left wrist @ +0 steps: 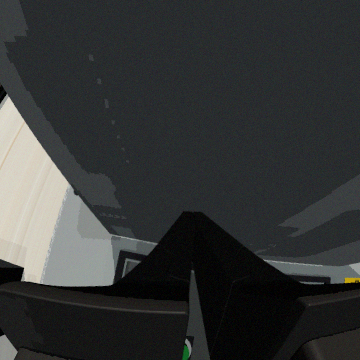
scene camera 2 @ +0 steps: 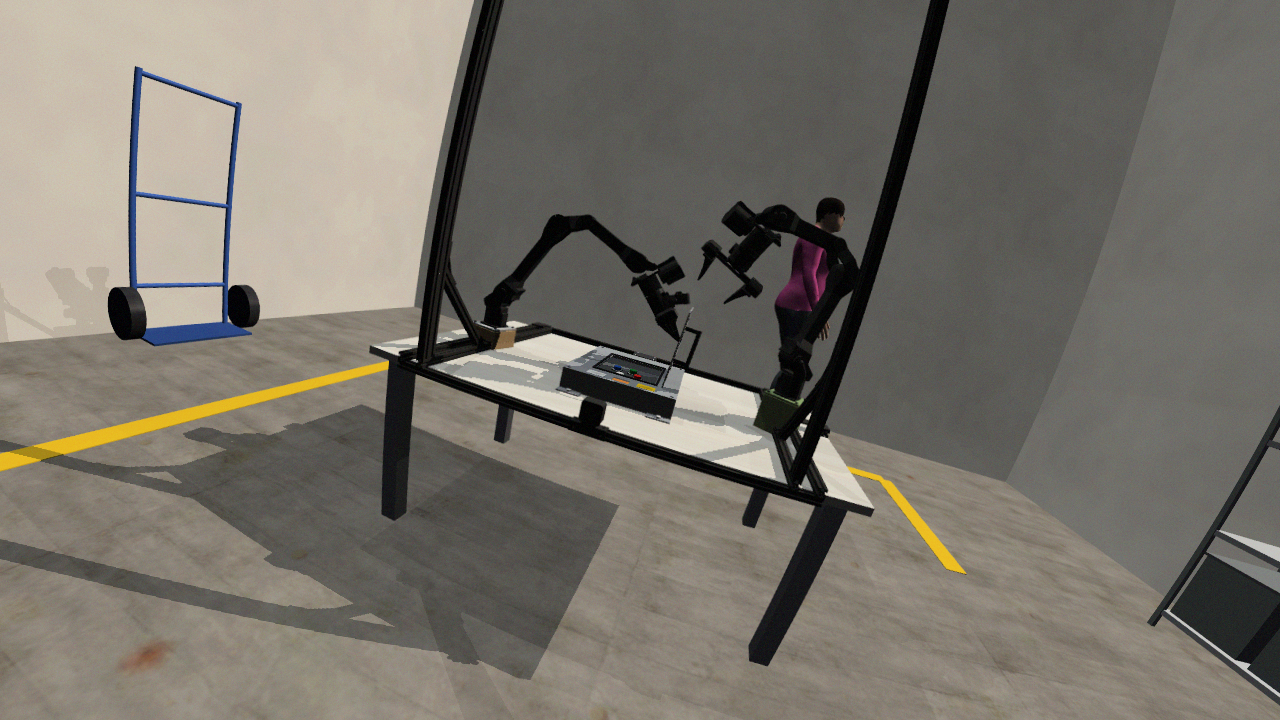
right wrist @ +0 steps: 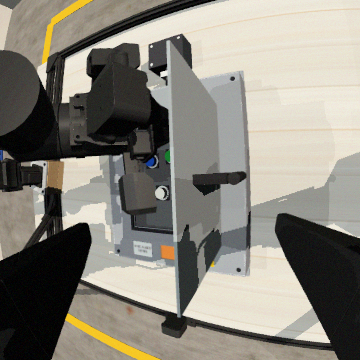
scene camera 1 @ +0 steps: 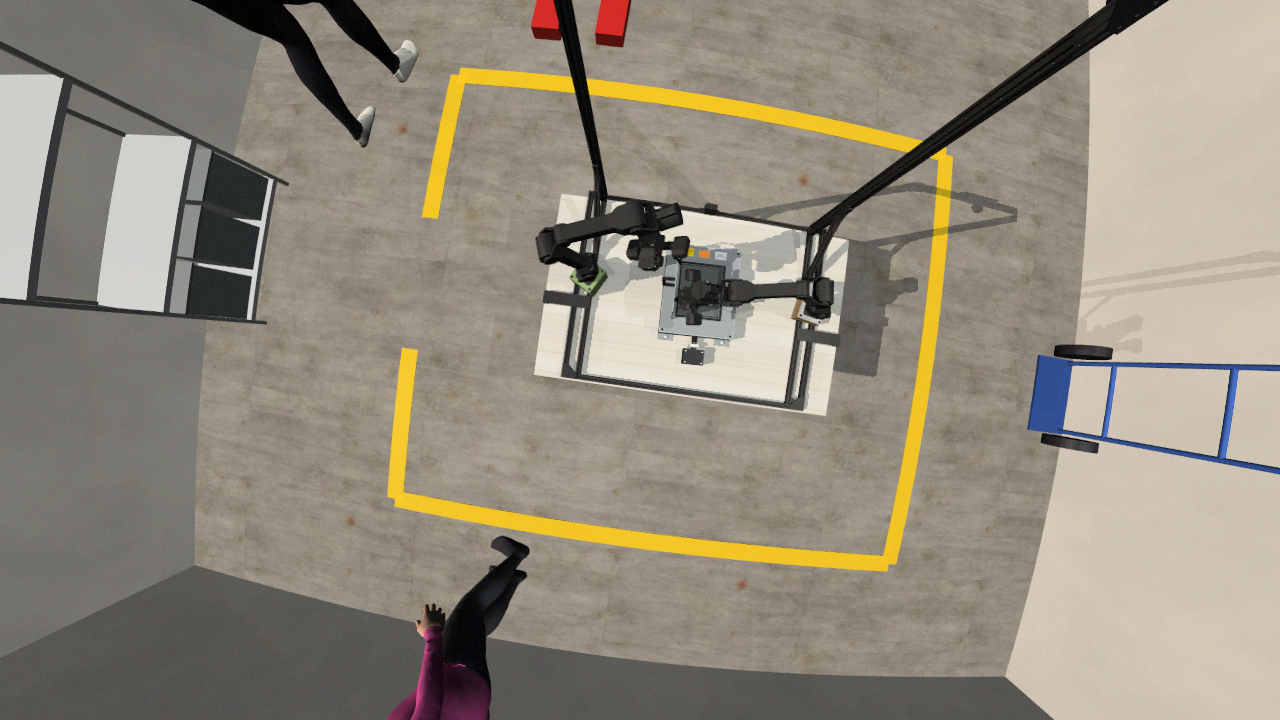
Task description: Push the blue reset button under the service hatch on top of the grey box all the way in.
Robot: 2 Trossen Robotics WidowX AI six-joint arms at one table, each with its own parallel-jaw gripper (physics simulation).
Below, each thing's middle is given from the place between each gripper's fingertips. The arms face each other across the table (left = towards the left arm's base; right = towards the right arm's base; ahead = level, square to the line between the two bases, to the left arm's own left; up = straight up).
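Position of the service hatch (left wrist: 242, 117) relative to my right hand: 170 mm below it, 20 mm ahead of it, 30 mm to the left of it.
Relative to my left hand, the service hatch is 10 mm below it, 60 mm behind it and 20 mm to the right of it.
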